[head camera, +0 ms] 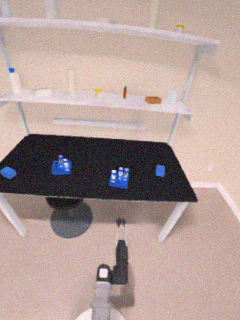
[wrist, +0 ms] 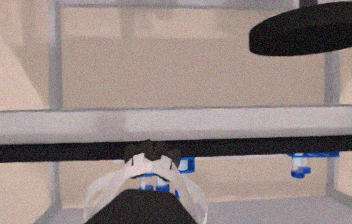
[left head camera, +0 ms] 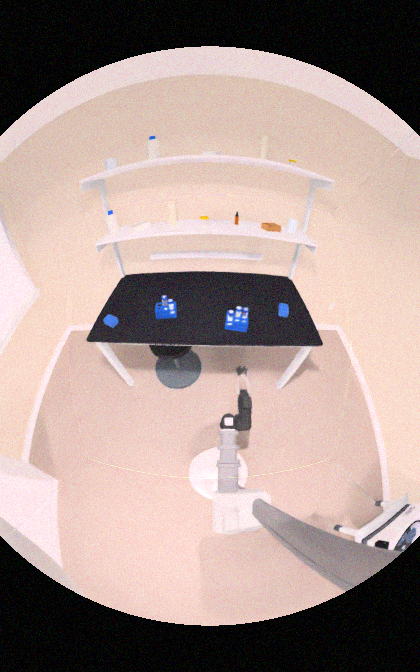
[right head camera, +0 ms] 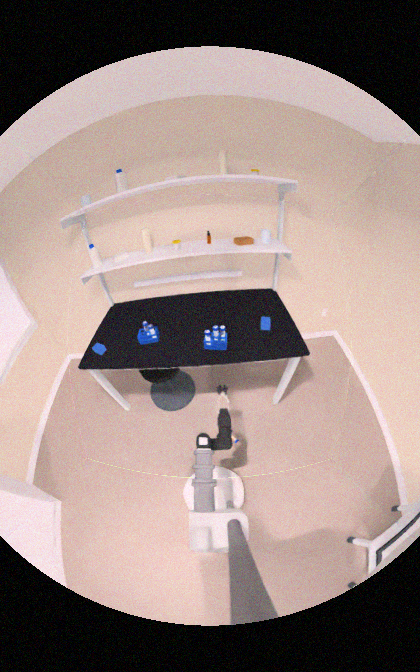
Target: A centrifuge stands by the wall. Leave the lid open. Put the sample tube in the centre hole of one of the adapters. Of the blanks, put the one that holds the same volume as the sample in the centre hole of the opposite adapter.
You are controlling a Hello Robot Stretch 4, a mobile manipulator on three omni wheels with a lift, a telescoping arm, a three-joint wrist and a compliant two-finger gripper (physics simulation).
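Frame: origin at the robot's base, x ahead, y left, z up, level; millimetres.
Seen in the pictures: gripper, fingertip midpoint: [head camera: 121, 217] [wrist: 153, 152].
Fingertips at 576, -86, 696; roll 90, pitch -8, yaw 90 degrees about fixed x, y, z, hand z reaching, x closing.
Offsets run from my fingertips to a thing's middle, as dx, dy, dz. Level surfaces: height alone.
My gripper [head camera: 121, 221] [left head camera: 242, 370] [right head camera: 222, 388] [wrist: 153, 152] is shut with its fingertips together and nothing between them, in front of the bench. In the right head view, a small orange thing with a blue end [right head camera: 235, 440] shows beside the wrist, apparently low down near the floor, possibly the sample tube; the arm partly hides it. Blue-capped tubes stand in a left blue rack @[+346, +454, +68] [head camera: 61, 169] [left head camera: 166, 313] [right head camera: 148, 337] and a right blue rack @[+258, +18, +68] [head camera: 119, 182] [left head camera: 237, 325] [right head camera: 215, 343]. A white wheeled unit with a round dark-blue part [left head camera: 409, 536], likely the centrifuge, is cut off at lower right.
The racks stand on a black bench @[dz +38] [head camera: 100, 150] [left head camera: 200, 290] [right head camera: 200, 305] with a blue block @[+259, +828, +58] [head camera: 8, 173] [left head camera: 111, 320] [right head camera: 99, 348] at left and another blue block @[+397, -316, +58] [head camera: 160, 170] [left head camera: 283, 310] [right head camera: 265, 323] at right. A stool base @[+382, +481, -709] [head camera: 71, 220] [left head camera: 178, 370] [right head camera: 172, 392] is below. Shelves hold bottles.
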